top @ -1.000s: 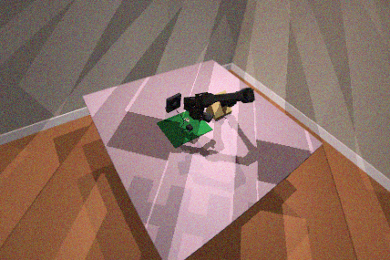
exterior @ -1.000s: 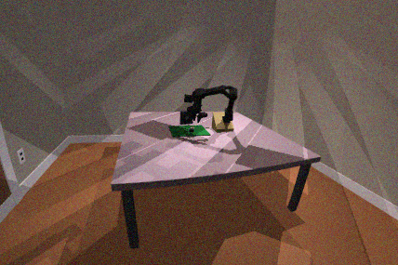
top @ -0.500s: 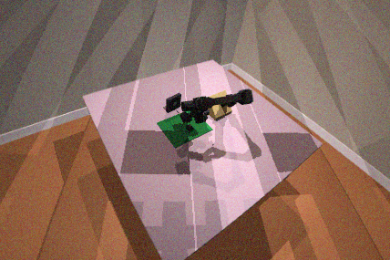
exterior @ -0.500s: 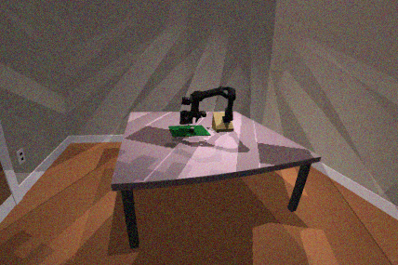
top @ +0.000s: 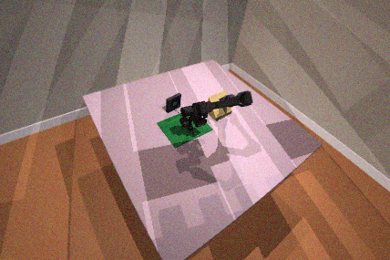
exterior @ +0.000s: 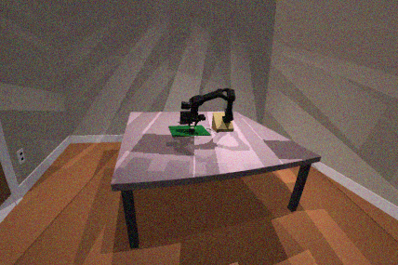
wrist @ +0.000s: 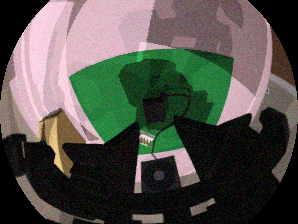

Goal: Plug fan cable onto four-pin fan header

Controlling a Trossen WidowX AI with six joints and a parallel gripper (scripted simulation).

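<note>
Now: gripper tip 10 mm to the left of the dark plug and 30 mm above it. The rest, counted from my gripper tip: four-pin header (30 mm behind, 80 mm to the right, 50 mm below); then green board (20 mm ahead, 40 mm to the right, 60 mm below); then black fan (20 mm behind, 220 mm to the right, 10 mm above).
</note>
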